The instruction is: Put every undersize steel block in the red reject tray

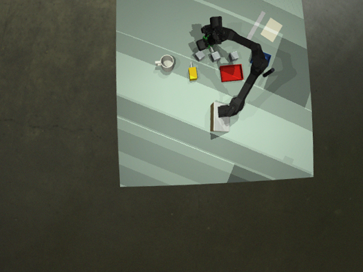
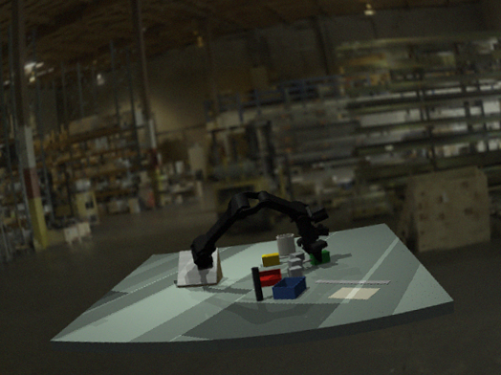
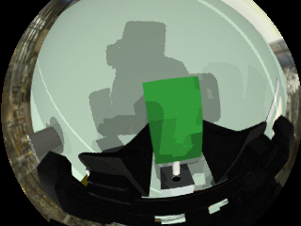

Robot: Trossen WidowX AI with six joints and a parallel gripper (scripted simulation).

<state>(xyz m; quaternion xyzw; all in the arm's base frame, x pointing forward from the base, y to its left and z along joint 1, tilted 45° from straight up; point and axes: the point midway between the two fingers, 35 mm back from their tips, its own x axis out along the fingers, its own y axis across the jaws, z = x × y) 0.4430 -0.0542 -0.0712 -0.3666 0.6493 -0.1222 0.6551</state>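
Now: gripper tip 100 mm past the steel block, 30 mm to the left of it and 10 mm below it. Round my gripper tip: red reject tray (210 mm behind, 130 mm to the right, 10 mm below); then yellow block (170 mm behind, 120 mm to the left, 10 mm above); then green GO gauge (20 mm behind, 10 mm to the right, 10 mm above).
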